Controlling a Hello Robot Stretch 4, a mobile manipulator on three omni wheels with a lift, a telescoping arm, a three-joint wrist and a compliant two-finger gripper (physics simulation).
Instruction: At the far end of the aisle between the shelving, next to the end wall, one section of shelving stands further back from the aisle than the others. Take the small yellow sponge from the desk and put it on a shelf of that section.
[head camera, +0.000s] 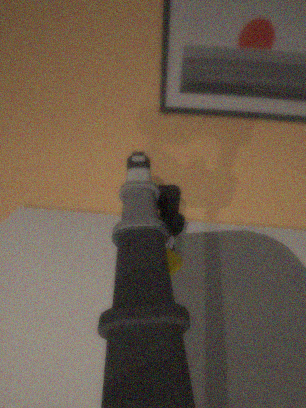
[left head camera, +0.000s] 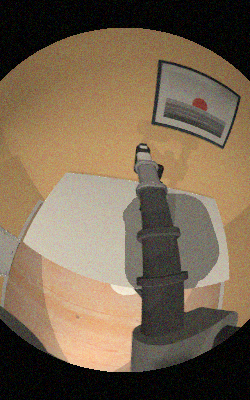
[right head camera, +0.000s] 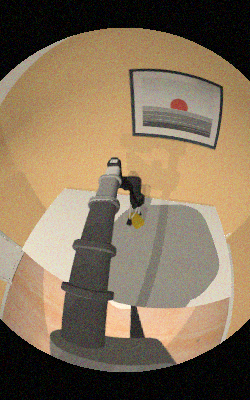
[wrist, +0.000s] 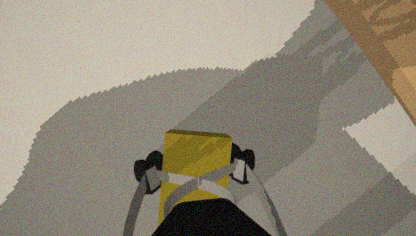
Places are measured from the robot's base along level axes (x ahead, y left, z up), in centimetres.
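Where they show: gripper, between the fingertips: (right head camera: 133, 220) (wrist: 193, 160).
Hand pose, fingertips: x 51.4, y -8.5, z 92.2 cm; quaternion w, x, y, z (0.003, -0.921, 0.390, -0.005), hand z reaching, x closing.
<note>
After its pixels a point has its place.
The small yellow sponge (head camera: 174, 261) {y -11.8, x 47.6, z 97.0 cm} (right head camera: 138, 221) {y -11.5, x 47.1, z 97.0 cm} (wrist: 197, 155) {y -7.8, x 52.8, z 97.0 cm} is on or very close to the white desk (head camera: 60, 310) {y 25.9, x 34.9, z 92.2 cm} (left head camera: 85, 220) {y 30.3, x 38.7, z 92.2 cm} (right head camera: 47, 230) {y 56.6, x 37.3, z 92.2 cm} (wrist: 125, 40) {y 5.9, x 57.0, z 92.2 cm}, near its wall side. My gripper (right head camera: 134, 218) {y -8.5, x 51.4, z 92.2 cm} (wrist: 193, 160) {y -8.5, x 51.4, z 92.2 cm} points down at it. In the wrist view one fingertip presses against each long side of the sponge, so the gripper is shut on it. The near end of the sponge is hidden by the gripper body. In the left head view the arm hides the sponge. The shelving does not show in these views.
An orange-tan wall (head camera: 65, 100) {y 26.4, x 87.1, z 143.0 cm} (left head camera: 65, 125) {y 54.4, x 92.4, z 138.1 cm} (right head camera: 65, 140) {y 45.3, x 90.7, z 140.9 cm} rises behind the desk, with a framed picture (head camera: 225, 70) {y -27.5, x 74.6, z 153.1 cm} (left head camera: 195, 117) {y -33.8, x 73.4, z 151.9 cm} (right head camera: 175, 122) {y -33.1, x 73.5, z 150.4 cm} on it. My extended arm (head camera: 142, 280) {y -0.1, x 19.9, z 134.2 cm} (left head camera: 159, 255) {y 0.9, x 12.0, z 134.5 cm} (right head camera: 90, 260) {y -0.9, x 13.5, z 134.5 cm} reaches across the desk. Wooden floor (left head camera: 90, 320) {y 44.6, x -71.8, z -2.7 cm} lies in front.
</note>
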